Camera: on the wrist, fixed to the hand. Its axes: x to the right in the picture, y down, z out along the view.
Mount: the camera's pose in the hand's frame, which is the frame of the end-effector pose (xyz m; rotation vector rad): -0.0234 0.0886 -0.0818 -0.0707 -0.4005 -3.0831
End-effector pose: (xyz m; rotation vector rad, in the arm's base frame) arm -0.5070 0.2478 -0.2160 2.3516 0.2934 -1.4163
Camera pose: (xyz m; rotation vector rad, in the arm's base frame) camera -0.4200 0.2023 -0.1422 0.3915 -2.0096 0.7395
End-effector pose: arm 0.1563 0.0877 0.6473 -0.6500 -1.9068 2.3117
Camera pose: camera 0.2258 0.1356 0.5580 1.6022 -0.5467 -0.0275
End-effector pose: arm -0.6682 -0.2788 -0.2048 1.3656 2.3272 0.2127
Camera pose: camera -0.6238 -0.2475 -0.0946 -2.2921 1.3207 -0.7189
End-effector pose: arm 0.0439 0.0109 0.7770 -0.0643 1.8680 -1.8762
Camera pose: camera 0.0614 0.1003 0.6946 1.7984 0.0659 0.5456
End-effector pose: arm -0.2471 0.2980 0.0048 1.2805 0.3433 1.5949
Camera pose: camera -0.3647 0.2684 0.0241 -0.1320 1.0013 -1.2479
